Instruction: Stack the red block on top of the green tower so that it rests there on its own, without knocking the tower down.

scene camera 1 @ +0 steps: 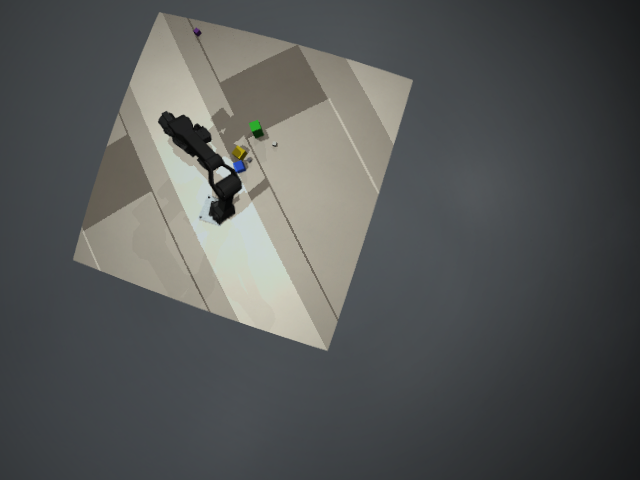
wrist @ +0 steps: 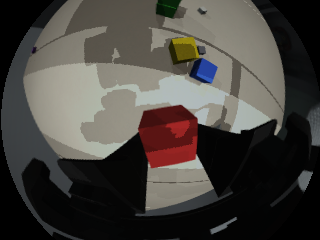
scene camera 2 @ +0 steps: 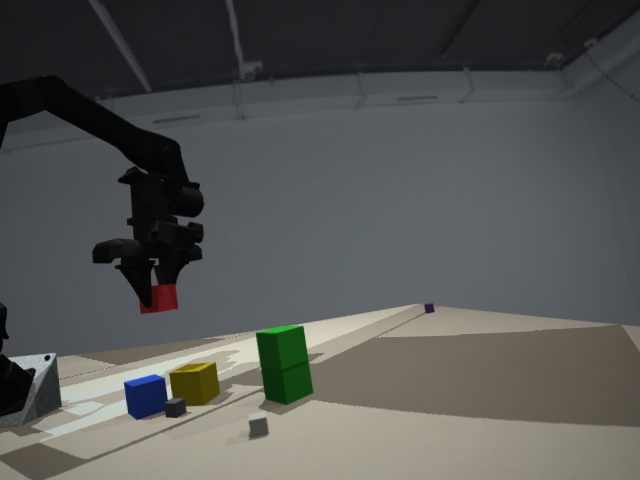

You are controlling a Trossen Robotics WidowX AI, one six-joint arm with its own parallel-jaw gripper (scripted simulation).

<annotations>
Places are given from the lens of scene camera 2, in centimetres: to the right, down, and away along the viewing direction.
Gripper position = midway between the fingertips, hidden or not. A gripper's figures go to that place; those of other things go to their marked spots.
gripper [scene camera 2: 158, 306]: -26, 11, 51
red block [scene camera 2: 164, 297]: -24, 9, 50
blue block [scene camera 2: 145, 396]: -21, 18, 36
yellow block [scene camera 2: 197, 383]: -15, 18, 38
The marked spots on the red block and the yellow block are 17 cm apart.
</annotations>
